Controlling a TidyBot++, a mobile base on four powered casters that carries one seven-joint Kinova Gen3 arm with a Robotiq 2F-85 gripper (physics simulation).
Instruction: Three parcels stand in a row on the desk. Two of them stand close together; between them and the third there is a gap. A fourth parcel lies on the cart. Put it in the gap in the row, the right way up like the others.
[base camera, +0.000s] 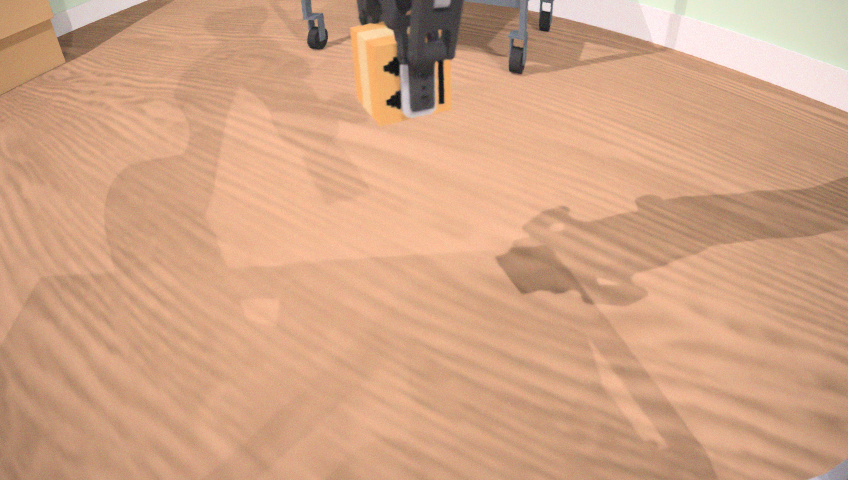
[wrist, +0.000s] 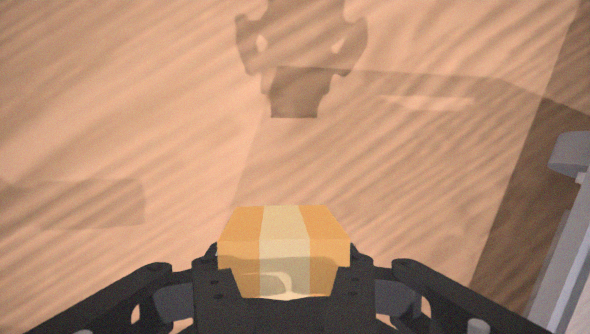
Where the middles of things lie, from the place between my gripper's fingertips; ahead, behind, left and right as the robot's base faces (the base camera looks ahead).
I see my gripper 2 cm below the orange parcel (base camera: 377, 70).
